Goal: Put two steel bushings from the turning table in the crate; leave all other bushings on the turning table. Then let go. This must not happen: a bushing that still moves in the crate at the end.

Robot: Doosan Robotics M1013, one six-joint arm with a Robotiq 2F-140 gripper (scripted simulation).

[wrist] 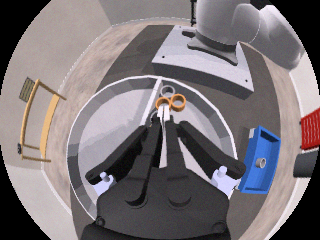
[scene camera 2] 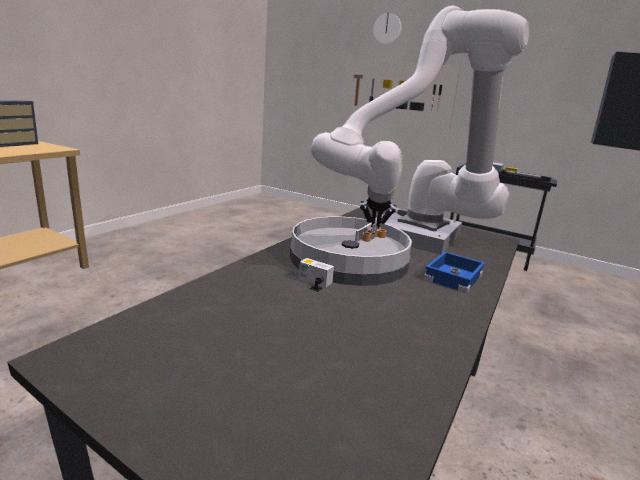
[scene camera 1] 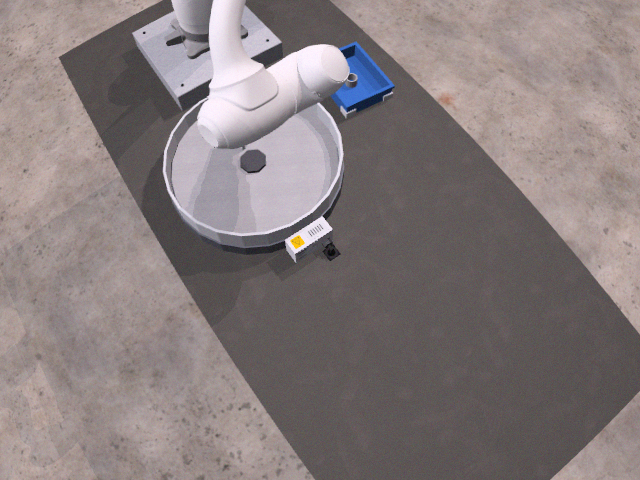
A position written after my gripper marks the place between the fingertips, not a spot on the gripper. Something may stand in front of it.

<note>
I see my gripper (wrist: pixel 164 112), a blue crate (scene camera 1: pixel 371 78) and a round grey turning table (scene camera 1: pixel 275 180).
The blue crate is seen too in the wrist view (wrist: pixel 267 146) and in scene camera 2 (scene camera 2: pixel 438 271). The round grey turning table is seen too in the wrist view (wrist: pixel 115 120) and in scene camera 2 (scene camera 2: pixel 338 240).
</note>
